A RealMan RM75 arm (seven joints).
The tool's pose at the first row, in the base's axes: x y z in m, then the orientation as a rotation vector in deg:
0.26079 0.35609 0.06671 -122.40 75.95 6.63
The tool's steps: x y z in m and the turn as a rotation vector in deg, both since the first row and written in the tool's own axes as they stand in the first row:
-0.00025 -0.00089 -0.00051 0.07 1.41 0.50
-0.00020 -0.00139 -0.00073 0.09 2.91 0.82
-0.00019 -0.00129 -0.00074 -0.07 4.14 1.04
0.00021 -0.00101 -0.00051 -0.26 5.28 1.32
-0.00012 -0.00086 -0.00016 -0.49 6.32 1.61
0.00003 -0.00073 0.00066 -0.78 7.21 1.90
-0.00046 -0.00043 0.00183 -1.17 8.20 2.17
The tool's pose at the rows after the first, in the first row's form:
0.26129 0.35628 0.06762 -122.47 77.28 5.30
0.26168 0.35628 0.06800 -122.71 78.47 3.82
0.26160 0.35624 0.06796 -123.07 79.44 2.70
0.26162 0.35596 0.06750 -123.38 80.43 1.72
0.26141 0.35636 0.06727 -123.68 81.39 0.86
0.26157 0.35665 0.06650 -123.98 82.27 0.21
0.26136 0.35757 0.06560 -124.41 83.21 -0.49

